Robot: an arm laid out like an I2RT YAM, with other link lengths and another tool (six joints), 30 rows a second.
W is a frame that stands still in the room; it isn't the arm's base.
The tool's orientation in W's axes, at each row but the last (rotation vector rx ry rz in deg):
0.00 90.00 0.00
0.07 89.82 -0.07
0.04 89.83 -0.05
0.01 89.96 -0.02
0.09 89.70 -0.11
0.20 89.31 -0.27
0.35 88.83 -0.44
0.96 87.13 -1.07
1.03 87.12 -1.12
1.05 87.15 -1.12
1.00 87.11 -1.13
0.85 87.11 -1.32
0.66 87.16 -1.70
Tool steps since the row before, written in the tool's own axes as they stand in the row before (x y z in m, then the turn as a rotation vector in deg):
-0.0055 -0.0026 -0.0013 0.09 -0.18 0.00
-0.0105 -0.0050 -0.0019 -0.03 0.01 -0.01
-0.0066 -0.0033 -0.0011 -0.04 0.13 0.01
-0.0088 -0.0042 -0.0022 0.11 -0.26 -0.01
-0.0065 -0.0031 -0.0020 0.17 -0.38 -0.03
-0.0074 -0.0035 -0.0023 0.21 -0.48 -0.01
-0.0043 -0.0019 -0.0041 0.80 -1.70 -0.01
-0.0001 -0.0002 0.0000 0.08 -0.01 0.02
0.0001 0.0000 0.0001 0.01 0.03 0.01
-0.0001 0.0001 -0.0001 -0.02 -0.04 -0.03
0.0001 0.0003 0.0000 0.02 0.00 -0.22
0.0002 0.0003 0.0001 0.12 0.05 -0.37
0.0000 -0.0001 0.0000 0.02 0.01 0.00
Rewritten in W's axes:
-0.0013 -0.0026 0.0055 0.00 -0.18 -0.09
-0.0019 -0.0050 0.0105 -0.01 0.01 0.03
-0.0011 -0.0033 0.0066 0.01 0.13 0.04
-0.0022 -0.0042 0.0088 -0.01 -0.26 -0.11
-0.0020 -0.0031 0.0065 -0.03 -0.38 -0.17
-0.0024 -0.0035 0.0074 -0.01 -0.48 -0.21
-0.0042 -0.0019 0.0042 -0.01 -1.70 -0.80
0.0000 -0.0002 0.0001 0.02 -0.01 -0.08
0.0001 0.0000 -0.0001 0.01 0.03 -0.01
-0.0001 0.0001 0.0001 -0.03 -0.04 0.02
0.0000 0.0003 -0.0001 -0.22 0.01 -0.03
0.0001 0.0003 -0.0002 -0.36 0.06 -0.14
0.0000 -0.0001 0.0000 0.00 0.01 -0.02

